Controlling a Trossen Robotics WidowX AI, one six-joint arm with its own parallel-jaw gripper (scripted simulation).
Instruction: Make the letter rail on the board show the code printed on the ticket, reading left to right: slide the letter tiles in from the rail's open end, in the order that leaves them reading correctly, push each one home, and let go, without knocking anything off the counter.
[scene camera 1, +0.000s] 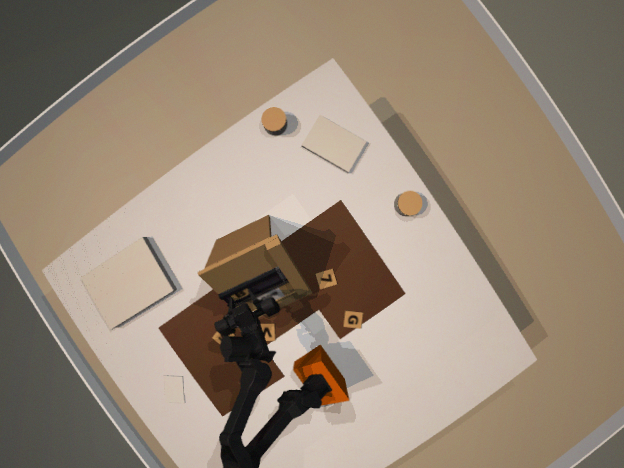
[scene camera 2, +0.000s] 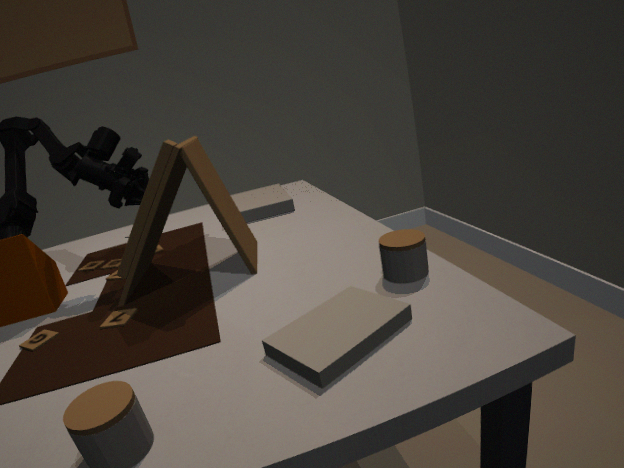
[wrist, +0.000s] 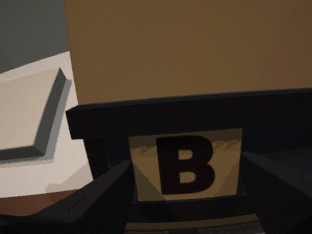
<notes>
In view: my gripper (scene camera 2: 163, 199), a wooden a-frame board (scene camera 2: 173, 159) and a brown mat (scene camera 2: 176, 314).
My gripper is seen too in scene camera 1 (scene camera 1: 240, 293) and in the wrist view (wrist: 186, 164). The wooden a-frame board also shows in scene camera 1 (scene camera 1: 249, 257) and in the wrist view (wrist: 136, 75). The brown mat also shows in scene camera 1 (scene camera 1: 333, 240).
</notes>
